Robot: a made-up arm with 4 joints.
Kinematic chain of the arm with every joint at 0, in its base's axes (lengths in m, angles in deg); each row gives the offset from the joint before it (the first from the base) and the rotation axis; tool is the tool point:
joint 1: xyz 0 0 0.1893 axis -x
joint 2: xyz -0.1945 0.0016 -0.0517 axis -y
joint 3: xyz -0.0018 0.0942 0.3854 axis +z
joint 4: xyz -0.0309 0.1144 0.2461 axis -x
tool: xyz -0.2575 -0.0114 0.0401
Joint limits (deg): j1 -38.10..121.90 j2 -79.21..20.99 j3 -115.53..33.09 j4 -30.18..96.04
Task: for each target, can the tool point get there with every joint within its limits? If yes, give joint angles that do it. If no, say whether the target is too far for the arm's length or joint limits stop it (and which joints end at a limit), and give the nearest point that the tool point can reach.
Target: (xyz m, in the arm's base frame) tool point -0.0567 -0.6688 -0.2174
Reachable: no: joint limits stop it (at a limit: joint 1, joint 2, joint 4) | nearest point 0.4615 -0.2733 -0.0935 | short by 0.664 m
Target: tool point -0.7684 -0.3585 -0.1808
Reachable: no: joint limits stop it (at a limit: joint 1, joint 2, joint 4) | nearest point -0.6714 0.2283 -0.2943 | short by 0.605 m
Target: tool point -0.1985 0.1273 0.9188
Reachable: yes | joints -23.94 4.31 -72.88 51.96
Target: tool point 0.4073 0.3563 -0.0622
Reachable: yes | joints 73.07 -44.13 -102.50 82.18
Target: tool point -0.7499 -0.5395 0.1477
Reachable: no: joint limits stop it (at a limit: joint 1, joint 2, joint 3, joint 4) | nearest point -0.7014 -0.2775 0.5578 | short by 0.489 m
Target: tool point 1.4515 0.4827 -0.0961
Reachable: no: too far | nearest point 0.5143 0.2791 0.0243 | short by 0.967 m
